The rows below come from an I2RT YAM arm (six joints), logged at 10 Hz.
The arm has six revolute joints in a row. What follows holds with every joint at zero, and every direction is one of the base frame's.
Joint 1 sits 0.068 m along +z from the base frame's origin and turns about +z.
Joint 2 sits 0.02 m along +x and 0.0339 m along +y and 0.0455 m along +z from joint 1 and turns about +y.
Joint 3 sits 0.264 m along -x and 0.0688 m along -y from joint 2 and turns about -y.
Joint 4 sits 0.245 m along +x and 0.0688 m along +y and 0.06 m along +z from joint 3 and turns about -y.
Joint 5 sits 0.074 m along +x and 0.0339 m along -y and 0.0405 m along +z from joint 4 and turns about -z.
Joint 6 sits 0.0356 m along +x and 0.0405 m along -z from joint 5 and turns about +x.
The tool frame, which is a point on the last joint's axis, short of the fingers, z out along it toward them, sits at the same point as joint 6; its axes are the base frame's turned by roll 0, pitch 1.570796 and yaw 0 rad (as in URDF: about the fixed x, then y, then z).
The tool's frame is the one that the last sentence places.
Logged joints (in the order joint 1, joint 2, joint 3, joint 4, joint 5, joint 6), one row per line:
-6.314 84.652 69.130 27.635 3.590 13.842
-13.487 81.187 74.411 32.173 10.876 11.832
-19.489 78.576 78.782 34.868 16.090 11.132
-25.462 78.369 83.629 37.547 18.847 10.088
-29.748 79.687 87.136 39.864 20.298 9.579
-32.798 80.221 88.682 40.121 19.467 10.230
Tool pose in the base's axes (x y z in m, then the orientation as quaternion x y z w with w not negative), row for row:
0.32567 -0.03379 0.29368 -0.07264 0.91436 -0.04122 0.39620
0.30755 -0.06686 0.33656 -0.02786 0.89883 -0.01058 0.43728
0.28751 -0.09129 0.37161 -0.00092 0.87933 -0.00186 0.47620
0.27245 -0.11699 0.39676 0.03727 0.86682 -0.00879 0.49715
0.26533 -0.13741 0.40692 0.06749 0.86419 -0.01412 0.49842
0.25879 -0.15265 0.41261 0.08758 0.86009 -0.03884 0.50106
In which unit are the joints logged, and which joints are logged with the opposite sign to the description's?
The joints are logged in degrees. Opposite sign: joint 4, joint 5, joint 6.
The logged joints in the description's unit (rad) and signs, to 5 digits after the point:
-0.11020 1.47746 1.20655 -0.48232 -0.06266 -0.24159
-0.23539 1.41698 1.29872 -0.56152 -0.18982 -0.20651
-0.34015 1.37141 1.37501 -0.60856 -0.28082 -0.19429
-0.44440 1.36780 1.45960 -0.65532 -0.32894 -0.17607
-0.51920 1.39080 1.52081 -0.69576 -0.35427 -0.16719
-0.57243 1.40012 1.54779 -0.70024 -0.33976 -0.17855

